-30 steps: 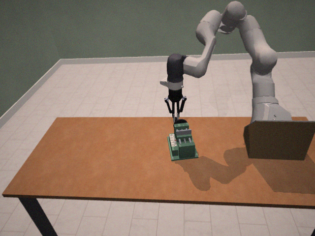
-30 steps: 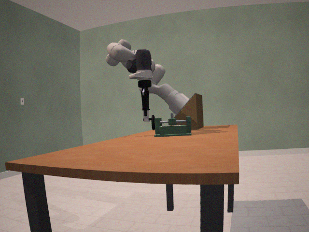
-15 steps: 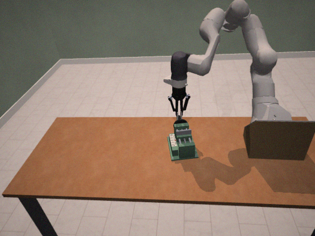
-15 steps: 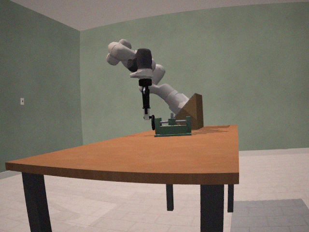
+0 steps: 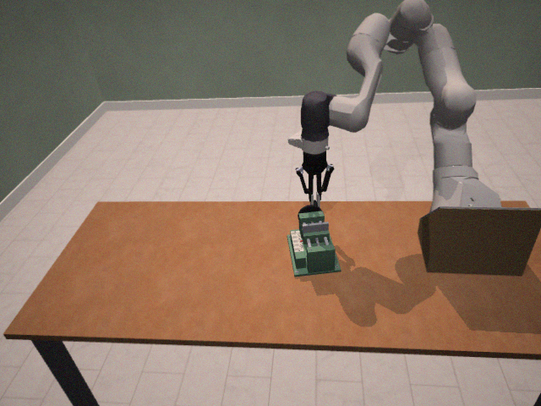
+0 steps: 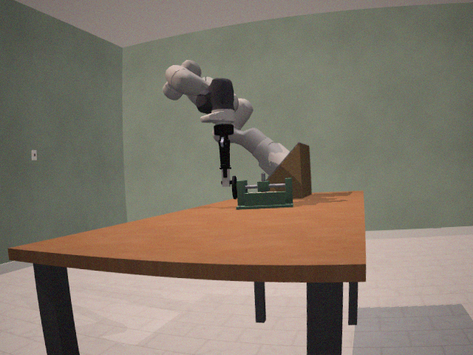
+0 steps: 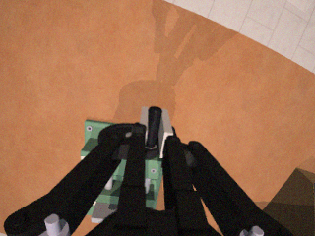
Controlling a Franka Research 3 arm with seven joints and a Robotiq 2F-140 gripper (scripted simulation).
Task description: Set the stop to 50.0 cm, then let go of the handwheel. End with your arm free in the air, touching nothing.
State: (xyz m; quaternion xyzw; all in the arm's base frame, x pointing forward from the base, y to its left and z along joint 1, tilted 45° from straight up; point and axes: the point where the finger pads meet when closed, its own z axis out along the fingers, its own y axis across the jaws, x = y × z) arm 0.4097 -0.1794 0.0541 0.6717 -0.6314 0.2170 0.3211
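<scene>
Now: hand 20 mm to the right of the black handwheel and 20 mm above it. Also, from my hand: sliding stop block: 20 mm ahead, 150 mm to the left, 20 mm below.
</scene>
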